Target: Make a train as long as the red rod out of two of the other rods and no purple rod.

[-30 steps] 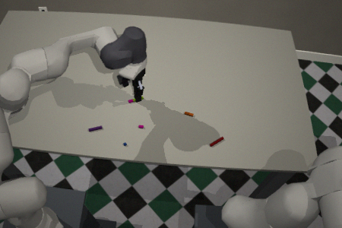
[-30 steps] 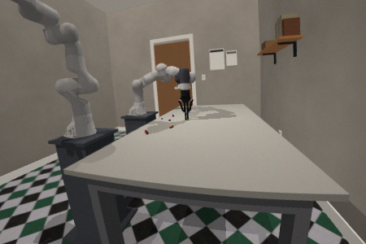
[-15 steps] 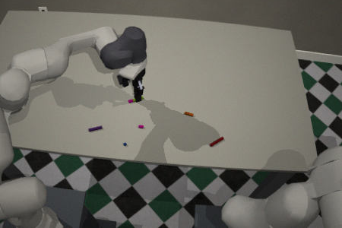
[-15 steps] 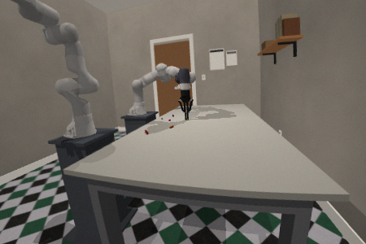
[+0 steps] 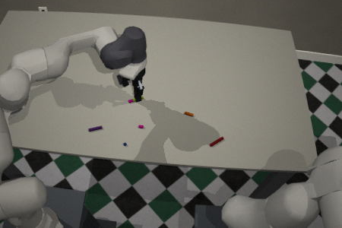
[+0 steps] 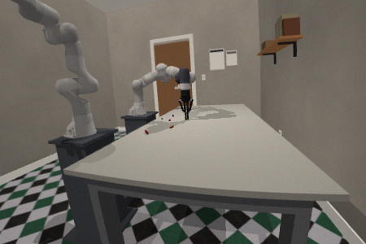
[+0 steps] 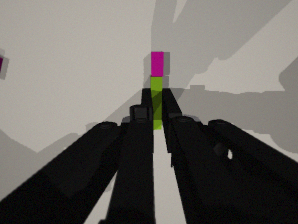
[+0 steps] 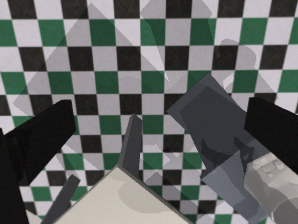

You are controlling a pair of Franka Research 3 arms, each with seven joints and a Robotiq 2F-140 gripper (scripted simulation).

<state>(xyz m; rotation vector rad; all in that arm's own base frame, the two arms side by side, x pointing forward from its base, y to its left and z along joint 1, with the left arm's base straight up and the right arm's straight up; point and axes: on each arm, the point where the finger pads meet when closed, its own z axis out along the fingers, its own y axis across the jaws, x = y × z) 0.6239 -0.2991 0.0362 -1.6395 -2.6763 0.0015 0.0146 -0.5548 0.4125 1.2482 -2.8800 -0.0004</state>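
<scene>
Right now my left hand is 3 cm above the lime rod. The rest, counted from my left hand: small blue rod 24 cm behind, 3 cm below, 2 cm to the left; orange rod 24 cm to the right, 5 cm behind, 3 cm below; purple rod 18 cm behind, 17 cm to the left, 3 cm below.
</scene>
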